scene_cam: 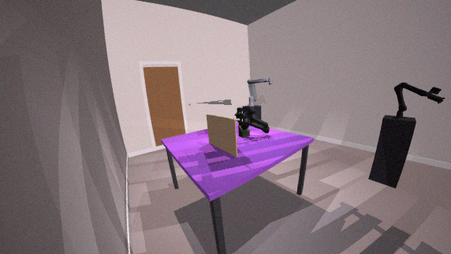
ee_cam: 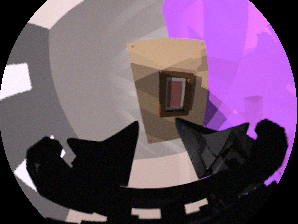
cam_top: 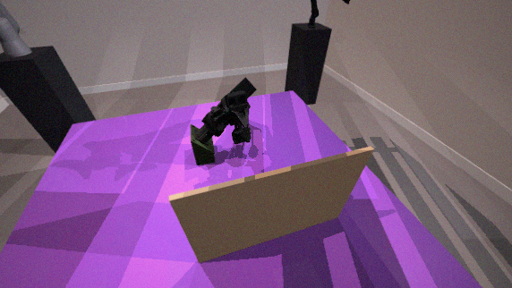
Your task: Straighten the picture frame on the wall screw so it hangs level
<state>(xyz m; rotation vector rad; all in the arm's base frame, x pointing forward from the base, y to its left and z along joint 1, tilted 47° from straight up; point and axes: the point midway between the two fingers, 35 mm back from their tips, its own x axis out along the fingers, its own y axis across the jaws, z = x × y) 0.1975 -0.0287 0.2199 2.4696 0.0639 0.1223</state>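
My gripper tip is now 18 cm short of the picture frame, 2 cm to the right of it and 9 cm above it. Round my gripper tip: wall panel: 19 cm ahead, 3 cm to the left, 11 cm below.
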